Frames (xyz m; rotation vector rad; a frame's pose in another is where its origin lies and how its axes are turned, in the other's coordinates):
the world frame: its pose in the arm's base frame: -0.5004 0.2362 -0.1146 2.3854 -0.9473 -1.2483
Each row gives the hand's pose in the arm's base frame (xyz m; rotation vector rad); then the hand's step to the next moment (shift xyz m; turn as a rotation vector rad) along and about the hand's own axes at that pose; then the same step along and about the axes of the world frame.
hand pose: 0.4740 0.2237 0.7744 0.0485 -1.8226 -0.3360
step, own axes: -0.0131 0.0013 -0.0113 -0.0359 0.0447 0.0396
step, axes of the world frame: 0.0106 -0.0122 -0.0063 -0.0278 -0.0509 0.0386
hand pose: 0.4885 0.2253 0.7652 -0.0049 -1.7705 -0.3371
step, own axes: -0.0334 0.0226 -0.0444 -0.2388 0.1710 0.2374
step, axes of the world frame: 0.0222 -0.0454 -0.0323 -0.0855 -0.2571 0.2631
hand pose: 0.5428 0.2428 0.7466 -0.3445 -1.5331 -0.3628
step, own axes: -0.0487 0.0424 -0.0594 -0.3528 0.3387 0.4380
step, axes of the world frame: 0.0512 -0.0651 -0.0289 -0.2212 -0.4476 0.4263
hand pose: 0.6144 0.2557 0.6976 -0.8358 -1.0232 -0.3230
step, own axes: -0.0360 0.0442 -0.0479 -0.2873 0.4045 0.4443
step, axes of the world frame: 0.0623 -0.0404 0.0057 -0.2478 -0.5043 0.3575
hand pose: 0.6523 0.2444 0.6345 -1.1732 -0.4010 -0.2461
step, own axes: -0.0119 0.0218 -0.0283 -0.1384 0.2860 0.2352
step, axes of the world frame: 0.0338 -0.0046 0.0160 -0.0987 -0.3325 0.1897
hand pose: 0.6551 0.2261 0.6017 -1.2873 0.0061 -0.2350
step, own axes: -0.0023 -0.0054 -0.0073 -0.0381 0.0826 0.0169
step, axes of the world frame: 0.0019 0.0091 0.0014 0.0108 -0.0651 0.0649
